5 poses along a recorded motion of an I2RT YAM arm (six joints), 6.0 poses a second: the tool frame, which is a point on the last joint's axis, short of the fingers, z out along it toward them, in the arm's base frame.
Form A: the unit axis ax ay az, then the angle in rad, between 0 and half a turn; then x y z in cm.
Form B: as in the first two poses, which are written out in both.
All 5 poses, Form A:
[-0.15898 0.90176 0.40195 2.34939 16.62 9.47 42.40]
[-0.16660 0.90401 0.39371 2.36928 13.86 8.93 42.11]
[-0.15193 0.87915 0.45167 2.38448 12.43 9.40 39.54]
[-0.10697 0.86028 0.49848 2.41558 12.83 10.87 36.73]
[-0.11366 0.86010 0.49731 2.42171 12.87 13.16 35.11]
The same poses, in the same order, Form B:
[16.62 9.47 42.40 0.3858 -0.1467 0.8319 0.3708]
[13.86 8.93 42.11 0.3766 -0.1543 0.8374 0.3647]
[12.43 9.40 39.54 0.3696 -0.1412 0.8169 0.4197]
[12.83 10.87 36.73 0.3551 -0.1000 0.8042 0.4660]
[12.87 13.16 35.11 0.3522 -0.1064 0.8050 0.4654]

